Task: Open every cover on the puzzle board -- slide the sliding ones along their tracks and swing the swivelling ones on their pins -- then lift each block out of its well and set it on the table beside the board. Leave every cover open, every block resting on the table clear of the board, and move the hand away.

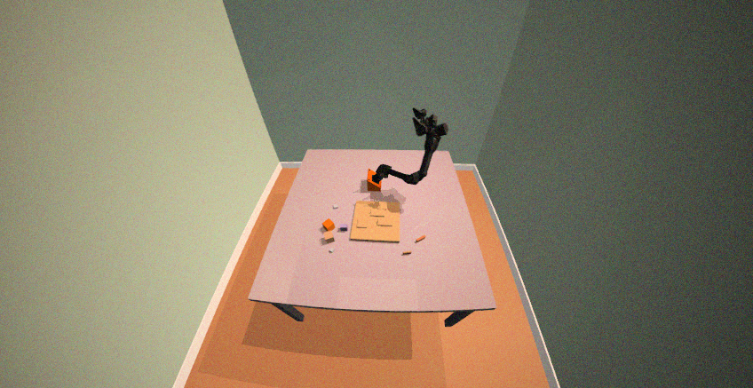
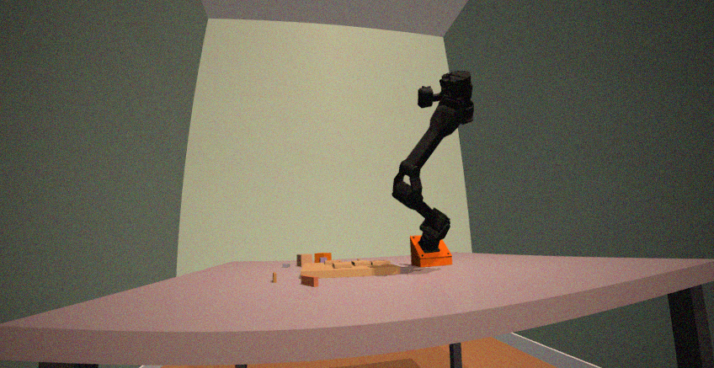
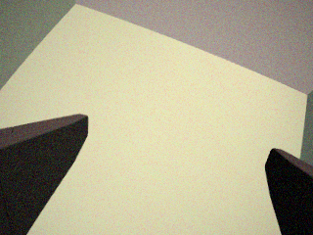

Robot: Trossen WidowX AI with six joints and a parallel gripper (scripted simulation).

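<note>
The purple piece is 590 mm below my gripper tip, 420 mm to the right of it and 340 mm ahead of it. Round my gripper tip: grey block 610 mm below, 490 mm to the right, 160 mm ahead; brown peg 600 mm below, 510 mm ahead, 40 mm to the right; orange peg 600 mm below, 420 mm ahead, 50 mm to the left.
</note>
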